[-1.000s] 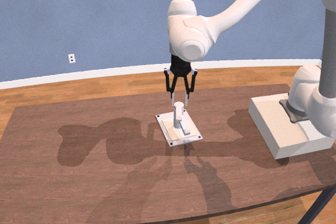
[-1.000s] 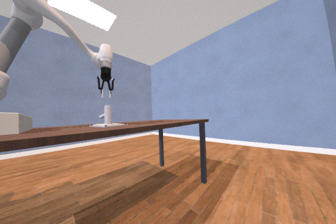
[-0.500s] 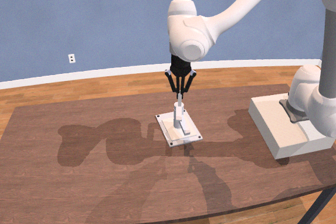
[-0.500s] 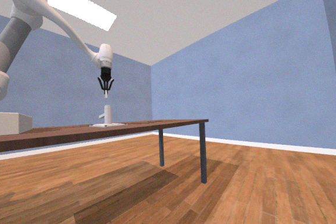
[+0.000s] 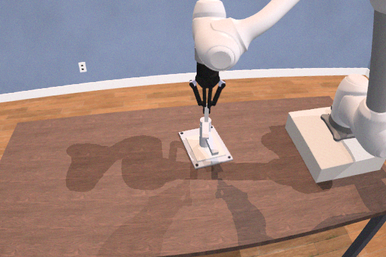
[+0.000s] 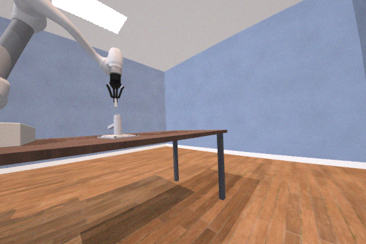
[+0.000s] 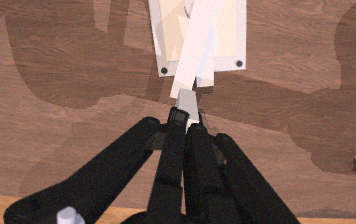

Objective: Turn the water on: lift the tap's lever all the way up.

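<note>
My gripper is now 40 mm to the left of the lever and 100 mm above it. Also, from my hand: tap (10 mm behind, 70 mm to the right, 160 mm below).
</note>
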